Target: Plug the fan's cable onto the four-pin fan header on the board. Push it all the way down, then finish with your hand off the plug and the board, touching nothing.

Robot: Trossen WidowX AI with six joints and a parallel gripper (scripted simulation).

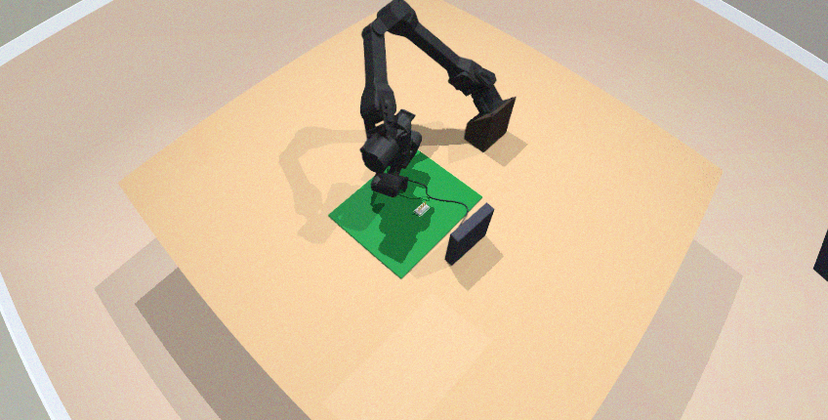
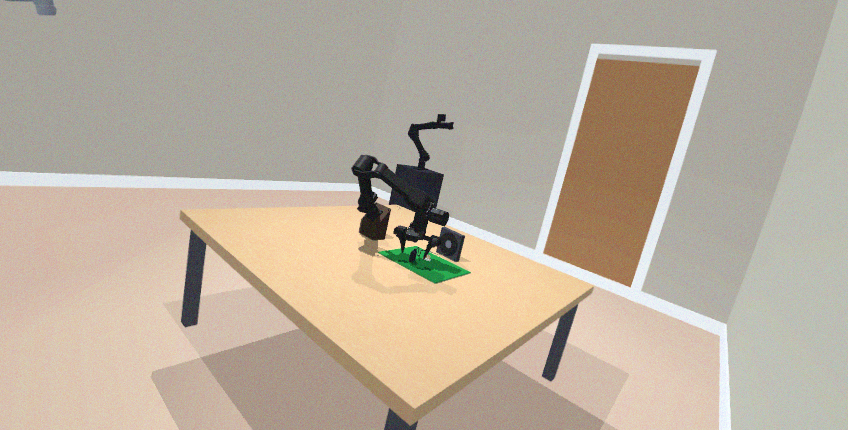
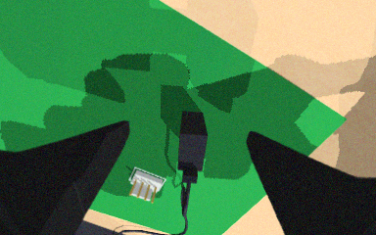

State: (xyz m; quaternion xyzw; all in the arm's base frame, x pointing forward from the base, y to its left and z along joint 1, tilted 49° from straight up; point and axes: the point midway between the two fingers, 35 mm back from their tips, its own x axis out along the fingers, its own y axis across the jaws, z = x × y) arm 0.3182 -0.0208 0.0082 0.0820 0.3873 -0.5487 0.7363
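Now: gripper tip 1 cm past the black plug, 1 cm to the right of it and 1 cm above it. From my gripper tip the other things lie so: white four-pin fan header 9 cm to the left, 3 cm below; then dark fan 1 cm behind, 22 cm to the left, 3 cm above; then green board 2 cm ahead, 6 cm to the left, 4 cm below.
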